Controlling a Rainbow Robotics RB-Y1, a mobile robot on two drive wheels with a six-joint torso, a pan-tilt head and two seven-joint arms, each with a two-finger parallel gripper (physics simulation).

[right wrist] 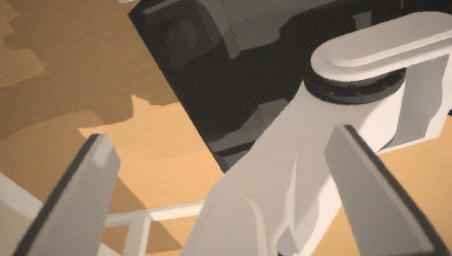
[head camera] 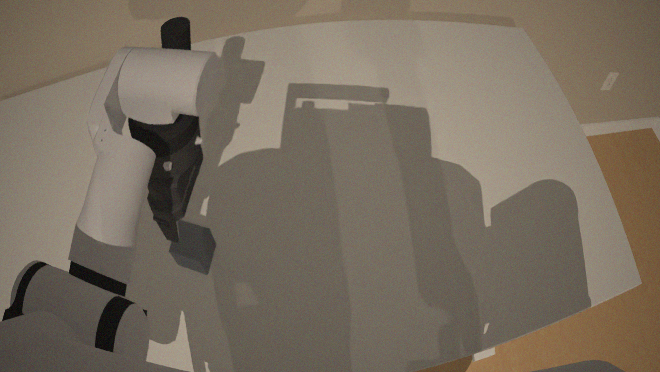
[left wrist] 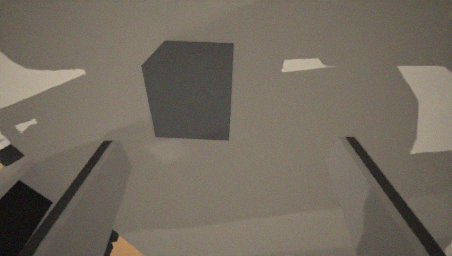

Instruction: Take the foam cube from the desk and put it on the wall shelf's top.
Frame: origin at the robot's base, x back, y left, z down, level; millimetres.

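Where they show: left gripper, fingertip midpoint: (head camera: 182, 206) (left wrist: 227, 152); right gripper, fingertip midpoint: (right wrist: 223, 143).
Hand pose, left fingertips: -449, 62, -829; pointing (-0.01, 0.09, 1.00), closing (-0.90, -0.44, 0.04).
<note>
Things, the pixels of their top centre, and the offset from my left fingertips, as dx, dy, dz. Level surfaces: height alone.
- foam cube, top centre: (left wrist: 189, 107) (head camera: 188, 240) +28, +8, +51
- pale desk, surface height: dz +108
- white outlet, top centre: (head camera: 614, 72) -387, -1583, +370
- Wooden floor, surface height: dz +828
The foam cube (head camera: 194, 249) (left wrist: 192, 92) is dark grey and sits on the pale desk (head camera: 475, 65) (left wrist: 260, 190), in the arm's shadow. My left gripper (head camera: 172, 239) (left wrist: 227, 152) is open and empty, above the desk. In the head camera its fingertips overlap the upper left edge of the cube. In the left wrist view the cube lies beyond the fingertips, left of the middle between them. My right gripper (right wrist: 223, 143) is open, with no object between its fingers. The wall shelf does not show in these views.
The wall (head camera: 565, 45) runs behind the desk and carries a white outlet (head camera: 609, 81). Wooden floor (head camera: 617, 165) (right wrist: 150, 160) shows beyond the desk's right edge. In the right wrist view, the robot's black base (right wrist: 200, 95) and white body parts (right wrist: 270, 150) lie below the fingers.
</note>
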